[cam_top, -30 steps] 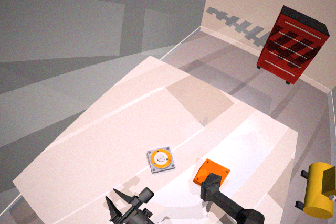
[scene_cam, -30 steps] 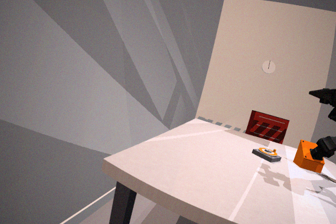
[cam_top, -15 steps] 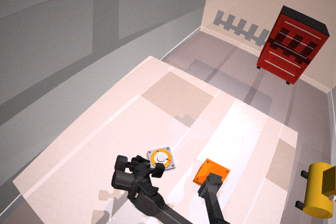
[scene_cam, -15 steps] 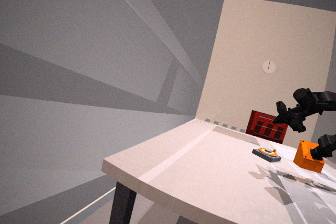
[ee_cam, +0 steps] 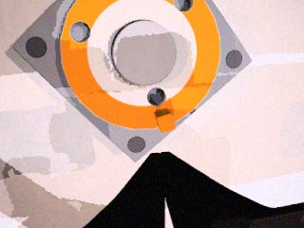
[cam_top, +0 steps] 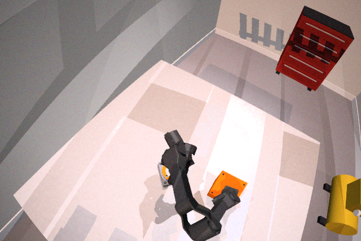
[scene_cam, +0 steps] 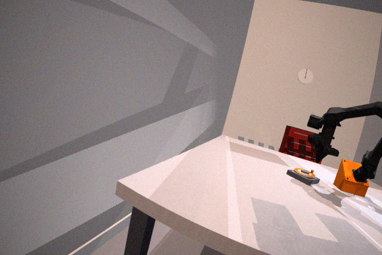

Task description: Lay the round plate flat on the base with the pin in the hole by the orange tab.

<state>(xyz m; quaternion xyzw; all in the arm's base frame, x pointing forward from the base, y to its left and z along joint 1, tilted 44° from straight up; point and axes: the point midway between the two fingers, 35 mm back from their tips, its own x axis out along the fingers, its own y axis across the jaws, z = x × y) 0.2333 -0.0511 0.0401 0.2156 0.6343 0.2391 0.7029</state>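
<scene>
Right now the orange round plate is 20 mm ahead of my gripper tip, 10 mm to the right of it and 60 mm below it. Also, from my gripper tip: square grey base (40 mm ahead, 70 mm below).
</scene>
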